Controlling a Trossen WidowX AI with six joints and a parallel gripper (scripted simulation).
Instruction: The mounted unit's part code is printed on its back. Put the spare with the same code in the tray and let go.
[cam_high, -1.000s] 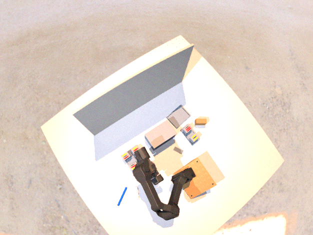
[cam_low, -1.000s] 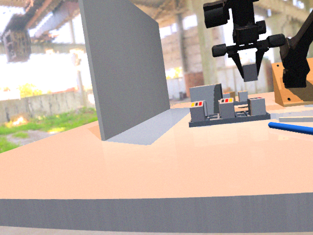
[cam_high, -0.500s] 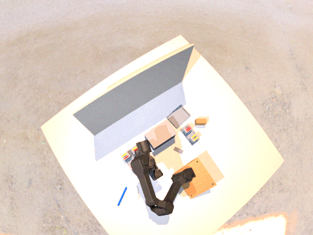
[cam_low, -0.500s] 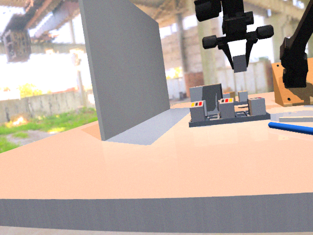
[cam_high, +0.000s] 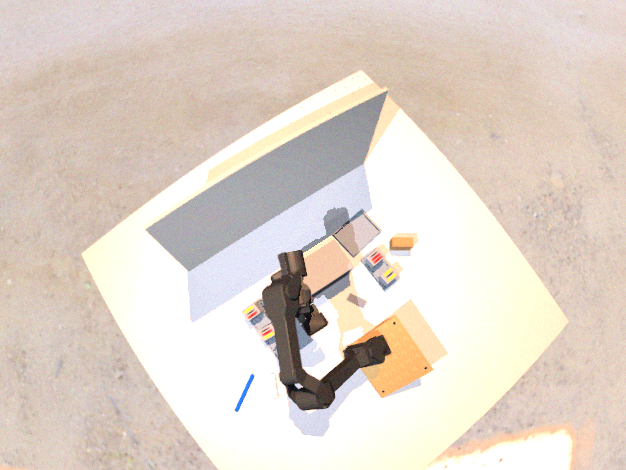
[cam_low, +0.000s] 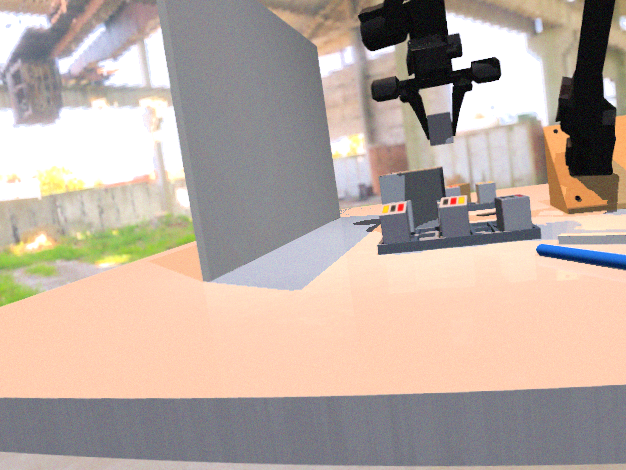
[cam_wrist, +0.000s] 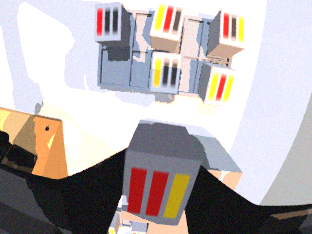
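My gripper tip is now 280 mm to the left of the tray, 140 mm short of it and 140 mm above it. Also, from my gripper tip: mounted unit (100 mm to the right, 90 mm below, 70 mm ahead); then tall grey panel (310 mm ahead, 90 mm to the right, 80 mm above); then grey spare (20 mm above).
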